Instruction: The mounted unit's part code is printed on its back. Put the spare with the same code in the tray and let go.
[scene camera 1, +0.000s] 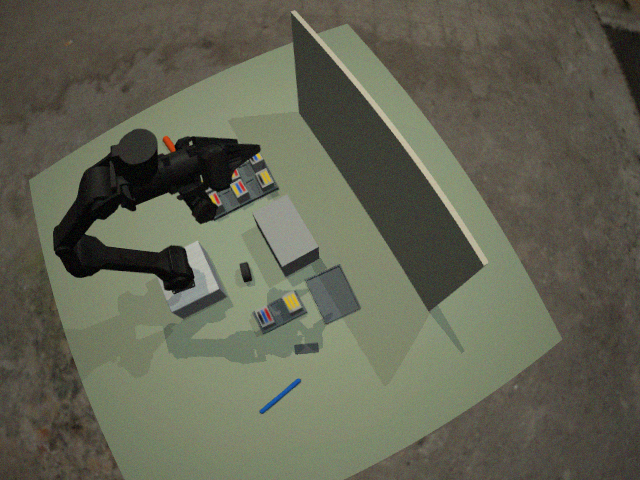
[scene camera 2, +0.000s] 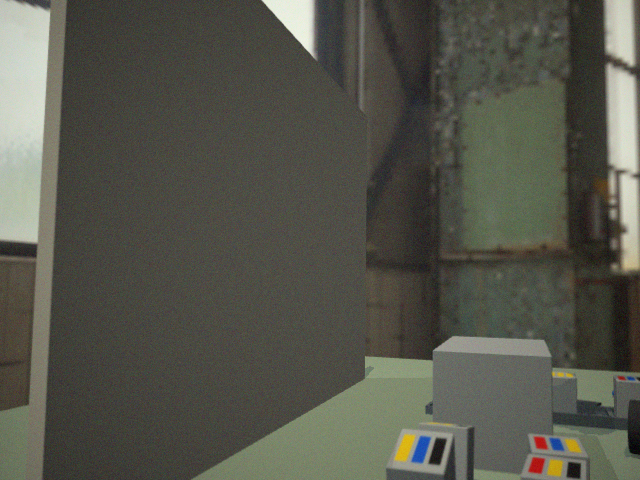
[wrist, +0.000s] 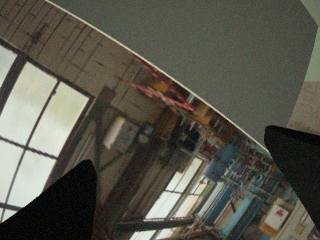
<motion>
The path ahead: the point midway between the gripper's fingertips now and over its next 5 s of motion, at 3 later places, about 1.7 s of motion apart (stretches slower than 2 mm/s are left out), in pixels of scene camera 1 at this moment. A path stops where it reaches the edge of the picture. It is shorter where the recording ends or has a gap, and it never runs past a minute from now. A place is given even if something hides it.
My gripper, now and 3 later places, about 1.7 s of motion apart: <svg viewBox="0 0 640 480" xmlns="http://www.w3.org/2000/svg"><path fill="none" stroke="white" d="M248 144L313 194L254 145L256 153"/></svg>
</motion>
